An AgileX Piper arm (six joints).
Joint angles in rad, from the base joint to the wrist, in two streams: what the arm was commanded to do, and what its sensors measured. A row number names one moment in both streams.
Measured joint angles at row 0:
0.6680 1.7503 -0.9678 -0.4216 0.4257 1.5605
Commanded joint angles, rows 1 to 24:
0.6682 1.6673 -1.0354 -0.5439 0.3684 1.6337
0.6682 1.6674 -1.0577 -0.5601 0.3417 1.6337
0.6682 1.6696 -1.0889 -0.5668 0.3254 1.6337
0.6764 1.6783 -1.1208 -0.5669 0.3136 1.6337
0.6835 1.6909 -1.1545 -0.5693 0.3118 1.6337
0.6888 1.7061 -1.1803 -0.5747 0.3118 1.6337
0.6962 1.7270 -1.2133 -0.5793 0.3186 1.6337
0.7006 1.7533 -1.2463 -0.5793 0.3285 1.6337
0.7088 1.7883 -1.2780 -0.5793 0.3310 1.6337
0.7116 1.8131 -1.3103 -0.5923 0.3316 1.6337
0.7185 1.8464 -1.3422 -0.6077 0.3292 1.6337
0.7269 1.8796 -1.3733 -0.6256 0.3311 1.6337
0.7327 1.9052 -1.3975 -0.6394 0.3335 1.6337
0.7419 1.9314 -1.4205 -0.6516 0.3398 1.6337
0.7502 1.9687 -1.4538 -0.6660 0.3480 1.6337
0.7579 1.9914 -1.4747 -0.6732 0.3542 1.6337
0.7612 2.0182 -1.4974 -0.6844 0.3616 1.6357
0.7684 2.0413 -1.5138 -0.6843 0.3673 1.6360
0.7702 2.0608 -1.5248 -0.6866 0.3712 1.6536
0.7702 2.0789 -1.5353 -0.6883 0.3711 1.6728
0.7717 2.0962 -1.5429 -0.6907 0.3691 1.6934
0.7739 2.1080 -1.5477 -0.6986 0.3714 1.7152
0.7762 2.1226 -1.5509 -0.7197 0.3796 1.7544
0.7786 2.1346 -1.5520 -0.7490 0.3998 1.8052
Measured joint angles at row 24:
0.7725 2.0907 -1.5320 -0.6760 0.3586 1.6866
